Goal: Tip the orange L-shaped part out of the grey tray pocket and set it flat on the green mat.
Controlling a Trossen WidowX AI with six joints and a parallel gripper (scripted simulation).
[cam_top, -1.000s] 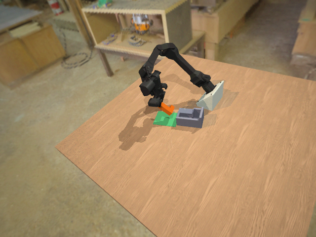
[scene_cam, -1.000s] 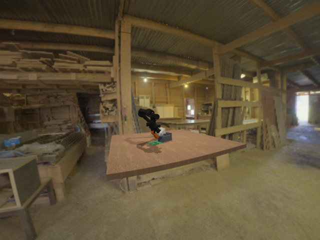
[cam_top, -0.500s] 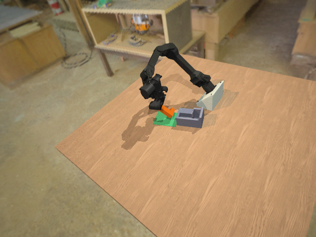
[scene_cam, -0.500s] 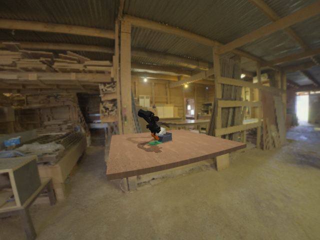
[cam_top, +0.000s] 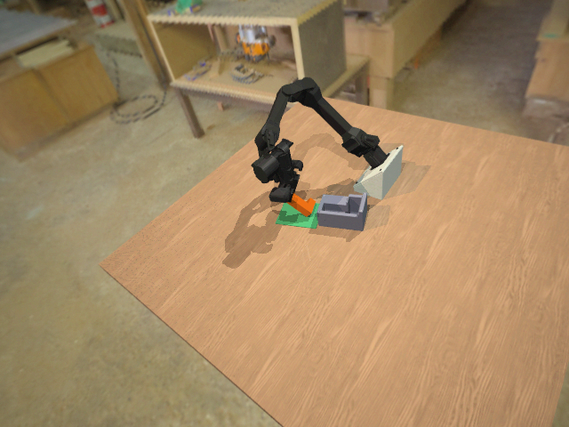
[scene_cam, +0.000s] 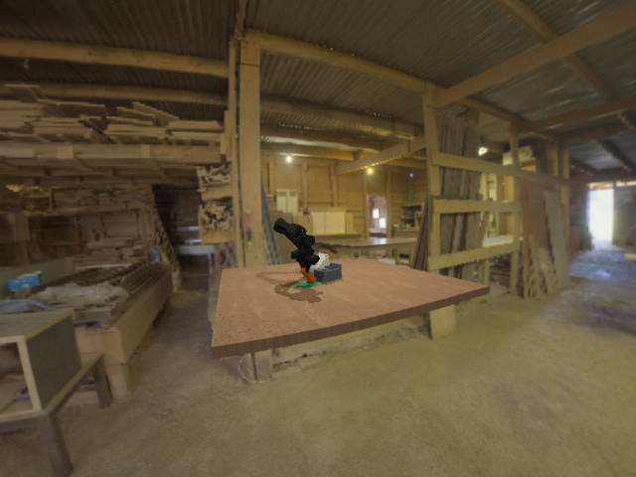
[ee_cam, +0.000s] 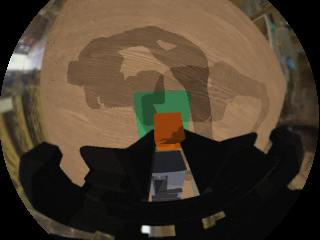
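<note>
My gripper tip is 30 mm to the right of the orange L-shaped part, 30 mm above it and 20 mm past it. Round my gripper tip: green mat (90 mm below, 20 mm to the left, 10 mm behind).
</note>
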